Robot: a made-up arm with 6 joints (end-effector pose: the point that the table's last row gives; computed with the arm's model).
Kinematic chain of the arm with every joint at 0, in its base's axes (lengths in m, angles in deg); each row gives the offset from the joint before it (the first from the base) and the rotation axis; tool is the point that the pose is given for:
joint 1: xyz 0 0 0.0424 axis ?
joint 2: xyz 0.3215 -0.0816 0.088 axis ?
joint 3: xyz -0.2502 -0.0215 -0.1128 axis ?
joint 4: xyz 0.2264 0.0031 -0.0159 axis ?
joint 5: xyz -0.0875 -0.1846 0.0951 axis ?
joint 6: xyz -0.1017 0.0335 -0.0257 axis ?
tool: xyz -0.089 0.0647 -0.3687
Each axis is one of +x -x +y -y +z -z.
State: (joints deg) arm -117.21 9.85 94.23 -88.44 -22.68 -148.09
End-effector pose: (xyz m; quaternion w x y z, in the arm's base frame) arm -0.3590 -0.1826 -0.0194 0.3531 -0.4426 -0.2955 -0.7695
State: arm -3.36 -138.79 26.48 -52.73 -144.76 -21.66
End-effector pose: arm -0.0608 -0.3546 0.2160 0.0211 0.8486 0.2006 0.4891
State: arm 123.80 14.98 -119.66 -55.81 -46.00 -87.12
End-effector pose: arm -0.0241 0.3824 -0.0244 0.1168 0.0923 -0.3480 0.9256
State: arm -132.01 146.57 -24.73 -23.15 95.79 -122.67
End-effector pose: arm 0.2307 0.5743 0.1304 0.5415 -0.3875 -0.6184 0.4174
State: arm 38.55 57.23 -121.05 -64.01 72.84 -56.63
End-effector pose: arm -0.2709 -0.3858 0.3125 0.2466 0.3489 0.1197 0.8962
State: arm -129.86 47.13 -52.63 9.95 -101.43 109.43
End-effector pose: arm 0.0280 -0.1812 0.2743 0.5234 -0.7139 -0.1480 -0.4410
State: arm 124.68 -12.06 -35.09 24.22 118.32 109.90
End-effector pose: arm -0.0420 0.4046 -0.2598 0.8905 0.3129 -0.2362 -0.2308
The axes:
joint 1: -z
joint 2: +y
joint 3: +z
joint 4: -y
joint 5: +x
joint 6: +y

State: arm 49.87 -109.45 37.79 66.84 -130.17 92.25
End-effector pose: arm 0.4514 -0.8886 0.2450 0.1433 0.2040 -0.6831 -0.6865
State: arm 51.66 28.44 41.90 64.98 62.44 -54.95
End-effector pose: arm 0.1981 -0.0157 0.1669 0.4493 0.5219 -0.6937 -0.2109
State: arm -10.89 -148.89 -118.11 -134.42 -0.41 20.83
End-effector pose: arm 0.6220 -0.2445 -0.4023 0.4415 0.3956 0.0643 0.8027
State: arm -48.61 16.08 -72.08 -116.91 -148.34 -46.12
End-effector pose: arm 0.3837 -0.6776 -0.0102 0.3790 -0.0670 0.3128 0.8683
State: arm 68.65 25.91 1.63 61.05 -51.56 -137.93
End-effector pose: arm 0.0307 -0.2742 0.2074 0.2316 -0.7242 -0.6005 0.2474
